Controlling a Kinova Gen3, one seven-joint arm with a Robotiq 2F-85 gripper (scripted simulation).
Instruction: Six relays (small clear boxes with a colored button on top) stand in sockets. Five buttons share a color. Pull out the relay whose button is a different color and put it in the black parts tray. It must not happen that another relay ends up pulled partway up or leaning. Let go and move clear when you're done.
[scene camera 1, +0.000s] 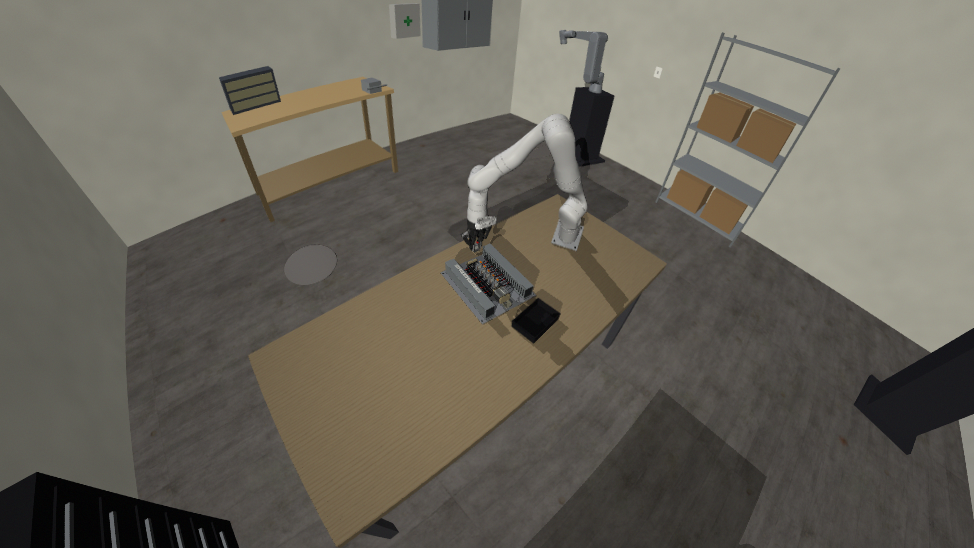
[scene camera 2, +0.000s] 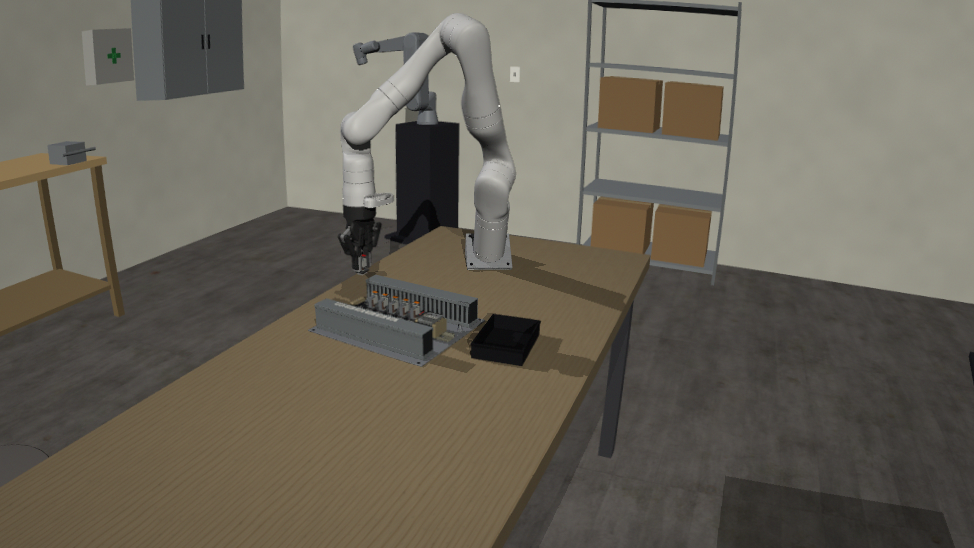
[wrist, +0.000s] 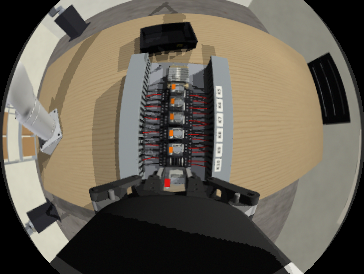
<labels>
A black parts tray shows in scene camera 1, in scene camera 2 (503, 339) and in the wrist view. One and the same spot on the black parts tray: (wrist: 164, 36) is (scene camera 1: 539, 323).
</labels>
